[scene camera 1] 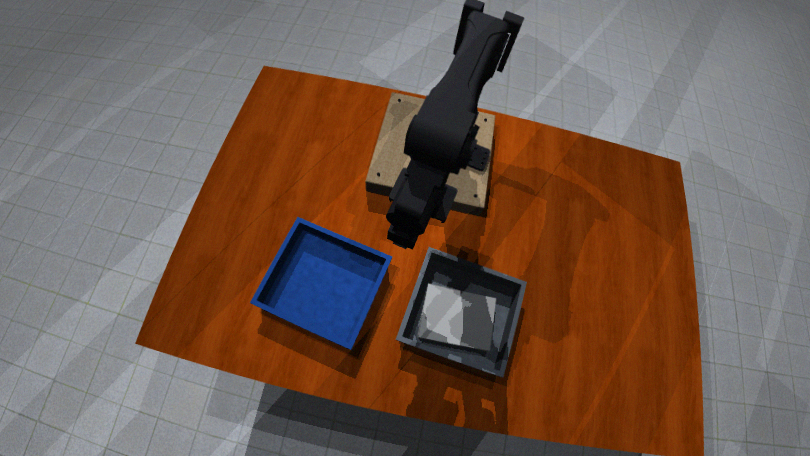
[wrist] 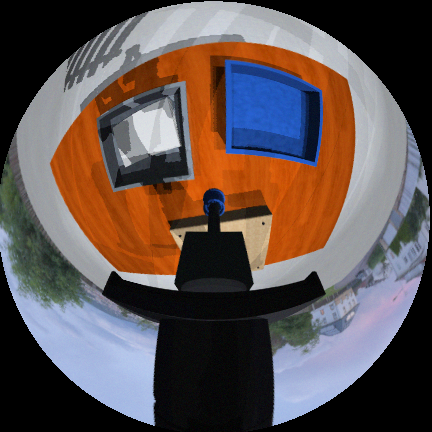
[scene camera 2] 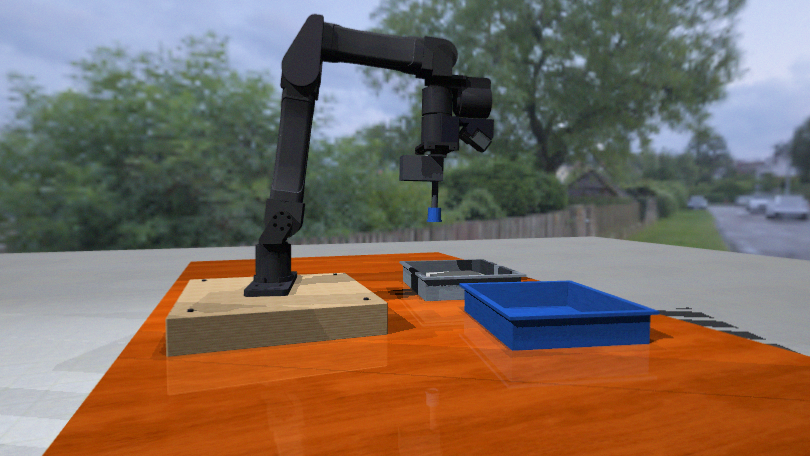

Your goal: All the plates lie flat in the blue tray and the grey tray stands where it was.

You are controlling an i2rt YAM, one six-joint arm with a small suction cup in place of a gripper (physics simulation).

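Places are measured from the arm's base along level axes (x ahead, y left, z up), in centimetres.
Pixels of known places: end effector, tool point: [wrist: 213,197] [scene camera 2: 434,221]; arm's base, origin of the base link: [scene camera 2: 273,285].
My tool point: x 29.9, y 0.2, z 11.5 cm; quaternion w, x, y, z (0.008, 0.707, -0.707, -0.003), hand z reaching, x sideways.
For each thing: its top centre in the pictures, then the offset to it from my tool point. Level surfaces: height alone.
- blue tray, middle of its top: [scene camera 2: 545,295] [scene camera 1: 322,279] [wrist: 283,110] dx +15.8, dy -14.7, dz -11.6 cm
- grey tray, middle of its top: [scene camera 1: 464,309] [scene camera 2: 457,267] [wrist: 135,140] dx +9.3, dy +17.2, dz -11.6 cm
- orange-brown table, its level: dz -16.6 cm
The blue tray [scene camera 1: 320,283] [scene camera 2: 583,333] [wrist: 265,112] stands on the table, and its floor shows bare. The grey tray [scene camera 1: 512,322] [scene camera 2: 439,291] [wrist: 189,135] stands apart beside it. Pale plates [scene camera 1: 444,314] [scene camera 2: 453,273] [wrist: 152,130] lie in the grey tray, overlapping and turned against each other; shadows hide their edges, and I cannot tell how many there are. My suction cup [scene camera 2: 434,215] [wrist: 214,197] is blue, points down and hangs high above the table near the robot's base, with no plate on it. In scene camera 1 the arm hides the cup.
The arm stands on a light wooden base block [scene camera 1: 385,152] [scene camera 2: 277,328] [wrist: 257,240] at the back edge of the orange-brown table [scene camera 1: 623,283] [scene camera 2: 340,407] [wrist: 300,210]. Both trays have raised walls, with a narrow gap between them.
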